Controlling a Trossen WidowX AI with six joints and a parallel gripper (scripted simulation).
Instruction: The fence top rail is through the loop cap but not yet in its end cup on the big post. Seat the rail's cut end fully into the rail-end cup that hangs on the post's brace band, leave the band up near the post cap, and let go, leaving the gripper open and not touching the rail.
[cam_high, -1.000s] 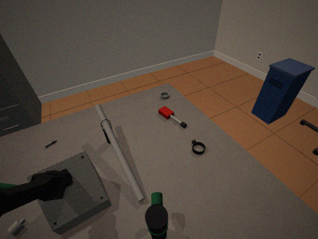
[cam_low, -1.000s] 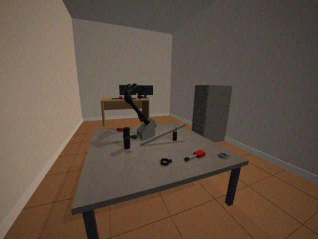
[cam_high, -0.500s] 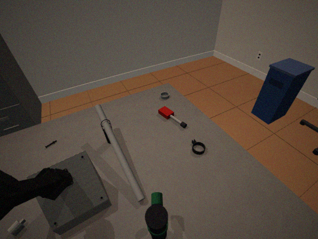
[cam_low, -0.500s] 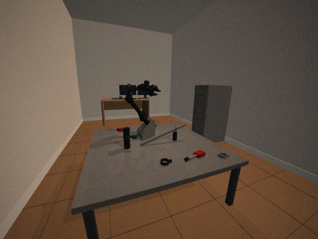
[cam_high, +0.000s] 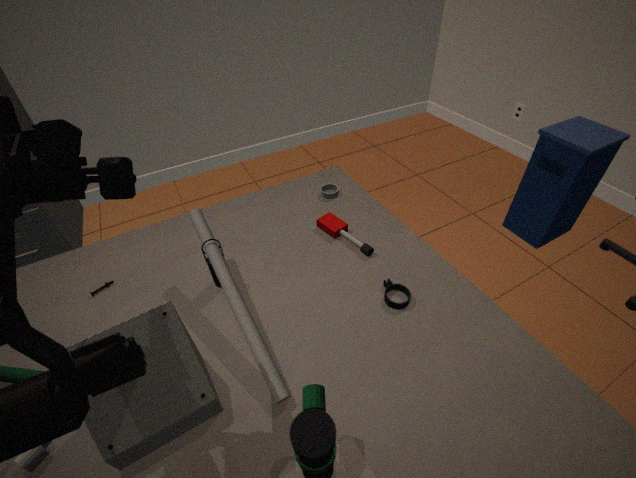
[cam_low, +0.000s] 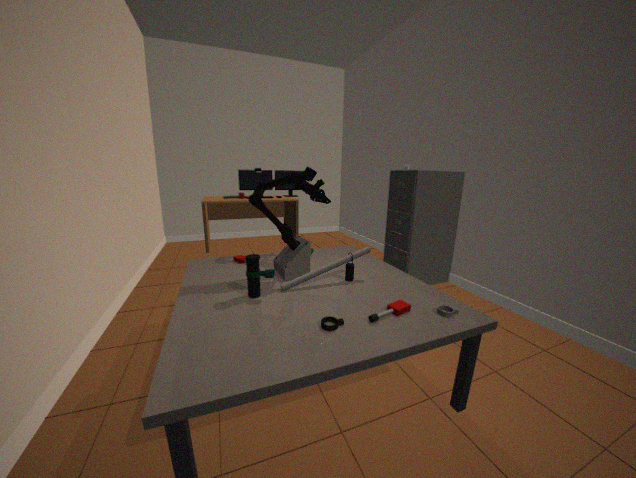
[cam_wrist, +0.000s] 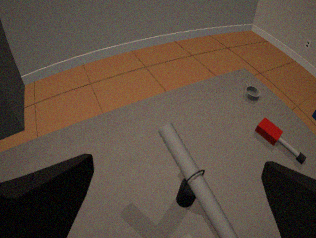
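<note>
Now: the green rail-end cup 14 cm ahead of my gripper tip, 42 cm to the right of it and 31 cm below it. Also, from my gripper tip: small dark post 13 cm ahead, 7 cm to the left, 33 cm below; black bolt 18 cm behind, 24 cm to the left, 43 cm below.
</note>
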